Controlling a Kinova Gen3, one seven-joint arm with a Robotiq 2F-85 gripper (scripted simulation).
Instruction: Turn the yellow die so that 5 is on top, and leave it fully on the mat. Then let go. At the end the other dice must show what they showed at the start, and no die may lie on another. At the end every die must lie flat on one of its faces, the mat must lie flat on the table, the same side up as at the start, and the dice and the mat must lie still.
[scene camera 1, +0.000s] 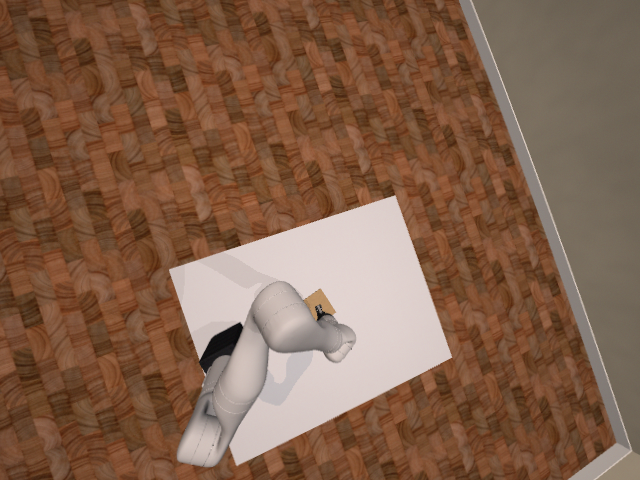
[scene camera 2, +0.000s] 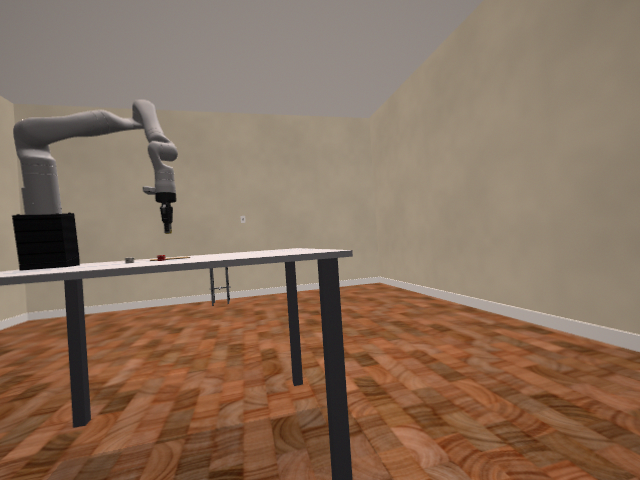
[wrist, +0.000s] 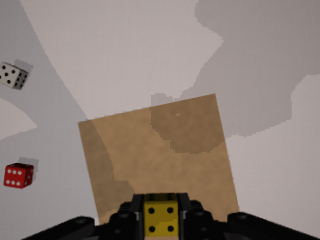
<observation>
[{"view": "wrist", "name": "my gripper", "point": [160, 208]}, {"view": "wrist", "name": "tan mat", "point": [179, 147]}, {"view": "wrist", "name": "yellow die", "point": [159, 208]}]
</observation>
